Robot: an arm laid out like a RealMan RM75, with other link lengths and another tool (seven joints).
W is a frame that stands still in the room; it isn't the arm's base.
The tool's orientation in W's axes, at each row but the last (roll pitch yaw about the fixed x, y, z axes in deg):
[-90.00 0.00 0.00]
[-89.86 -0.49 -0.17]
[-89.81 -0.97 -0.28]
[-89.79 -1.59 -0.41]
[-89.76 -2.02 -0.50]
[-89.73 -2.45 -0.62]
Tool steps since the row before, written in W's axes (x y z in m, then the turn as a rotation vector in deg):
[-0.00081 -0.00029 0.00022 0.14 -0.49 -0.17]
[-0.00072 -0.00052 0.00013 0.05 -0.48 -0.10]
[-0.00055 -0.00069 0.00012 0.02 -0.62 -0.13]
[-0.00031 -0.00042 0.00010 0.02 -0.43 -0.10]
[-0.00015 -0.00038 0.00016 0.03 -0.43 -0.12]
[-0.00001 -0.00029 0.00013 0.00 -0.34 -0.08]
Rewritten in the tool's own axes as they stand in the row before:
[-0.00081 -0.00022 -0.00029 0.14 0.17 -0.49]
[-0.00072 -0.00014 -0.00052 0.05 0.10 -0.48]
[-0.00054 -0.00013 -0.00069 0.02 0.13 -0.62]
[-0.00030 -0.00011 -0.00042 0.02 0.10 -0.43]
[-0.00014 -0.00017 -0.00038 0.03 0.12 -0.43]
[0.00000 -0.00013 -0.00029 0.00 0.08 -0.34]

